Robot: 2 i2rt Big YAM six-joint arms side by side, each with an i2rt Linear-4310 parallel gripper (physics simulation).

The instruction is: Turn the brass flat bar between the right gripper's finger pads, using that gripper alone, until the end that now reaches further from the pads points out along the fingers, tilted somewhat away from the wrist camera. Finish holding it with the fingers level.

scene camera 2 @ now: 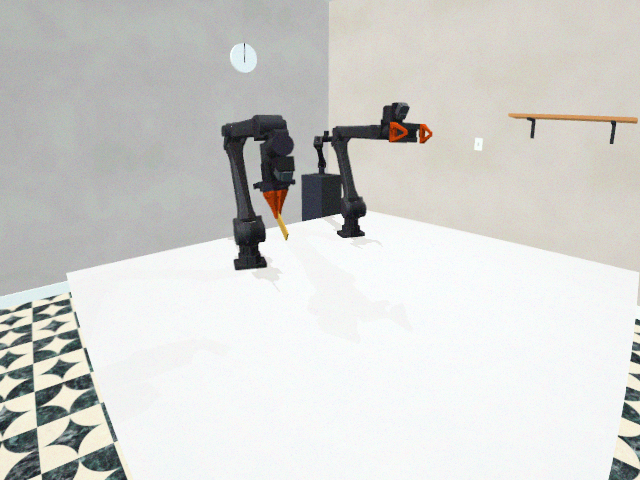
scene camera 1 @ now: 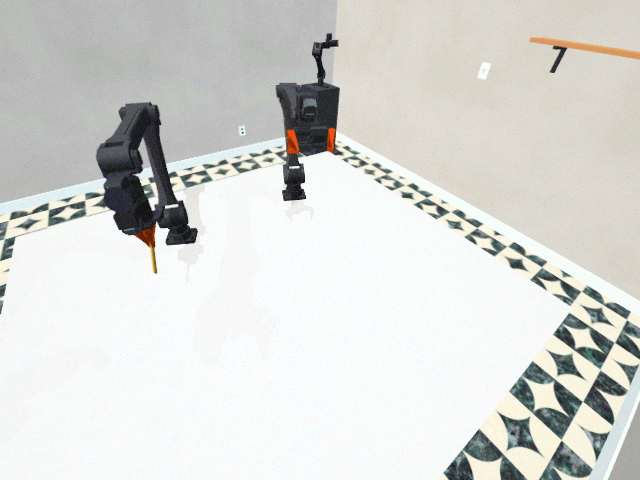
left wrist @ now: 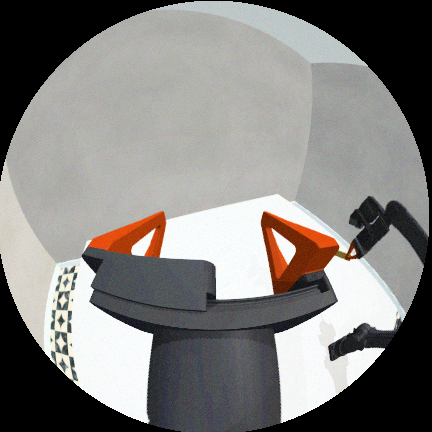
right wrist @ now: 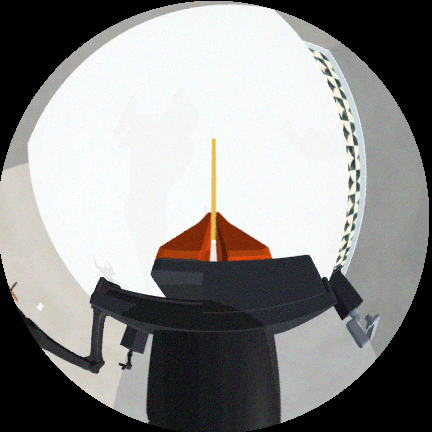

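Where they show: left gripper, fingertip midpoint: (scene camera 2: 419, 133) (scene camera 1: 315, 151) (left wrist: 212, 216); right gripper, fingertip midpoint: (scene camera 2: 277, 218) (scene camera 1: 153, 247) (left wrist: 345, 257) (right wrist: 213, 217); left arm's base, origin of the base link: (scene camera 2: 350, 234) (scene camera 1: 293, 195); right arm's base, origin of the base link: (scene camera 2: 250, 265) (scene camera 1: 182, 237) (left wrist: 337, 347).
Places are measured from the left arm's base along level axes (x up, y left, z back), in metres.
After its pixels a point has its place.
Observation:
The brass flat bar (scene camera 1: 154, 260) @(x 0.238, y -0.477, z -0.631 m) (scene camera 2: 282, 227) @(x 0.237, y -0.480, z -0.635 m) (left wrist: 342, 255) @(x 0.248, y -0.480, z -0.610 m) (right wrist: 214, 175) @(x 0.251, y -0.480, z -0.632 m) is pinched between the finger pads of my right gripper (scene camera 1: 153, 244) @(x 0.252, y -0.484, z -0.594 m) (scene camera 2: 277, 214) @(x 0.252, y -0.484, z -0.594 m) (left wrist: 345, 257) @(x 0.252, y -0.484, z -0.594 m) (right wrist: 213, 217) @(x 0.252, y -0.484, z -0.594 m). That gripper points steeply down, above the table. In scene camera 2 the bar's long end slants down and to the right from the fingertips, toward the wrist camera's side. In the right wrist view it shows edge-on, reaching up from the pads; its near end lies between the fingers. My left gripper (scene camera 1: 312, 142) @(x 0.486, y -0.001, z -0.529 m) (scene camera 2: 418, 133) @(x 0.486, y -0.001, z -0.529 m) (left wrist: 212, 216) @(x 0.486, y -0.001, z -0.529 m) is open and level, with nothing between its fingers.
The white table top (scene camera 1: 330, 335) @(x 0.000, y 0.006, z -0.820 m) (scene camera 2: 361, 403) @(x 0.000, y -0.436, z -1.046 m) lies below both arms. A dark cabinet (scene camera 1: 327, 111) (scene camera 2: 321, 196) with a small black arm on it stands behind the left arm. A wooden shelf (scene camera 1: 589, 48) (scene camera 2: 573, 118) is on the right wall.

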